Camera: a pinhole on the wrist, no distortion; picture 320 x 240 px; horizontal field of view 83.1 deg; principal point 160.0 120.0 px. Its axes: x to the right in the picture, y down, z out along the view. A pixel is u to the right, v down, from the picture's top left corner.
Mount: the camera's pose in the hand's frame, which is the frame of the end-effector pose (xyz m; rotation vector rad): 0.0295 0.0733 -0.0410 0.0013 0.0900 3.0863
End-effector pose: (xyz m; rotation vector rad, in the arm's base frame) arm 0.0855 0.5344 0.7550 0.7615 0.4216 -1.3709
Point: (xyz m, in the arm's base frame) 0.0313 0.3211 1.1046
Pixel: 209 153
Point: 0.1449 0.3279 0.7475
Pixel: 16 145
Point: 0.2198 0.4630 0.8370
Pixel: 179 28
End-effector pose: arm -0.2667 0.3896 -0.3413 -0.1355 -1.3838 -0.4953
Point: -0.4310 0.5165 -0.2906
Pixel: 181 145
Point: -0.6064 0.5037 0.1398
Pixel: 22 130
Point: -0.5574 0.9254 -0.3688
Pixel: 243 37
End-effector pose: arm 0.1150 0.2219 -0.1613 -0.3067 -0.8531 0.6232
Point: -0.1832 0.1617 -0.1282
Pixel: 280 150
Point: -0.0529 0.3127 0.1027
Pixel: 102 163
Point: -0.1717 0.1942 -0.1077
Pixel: 255 142
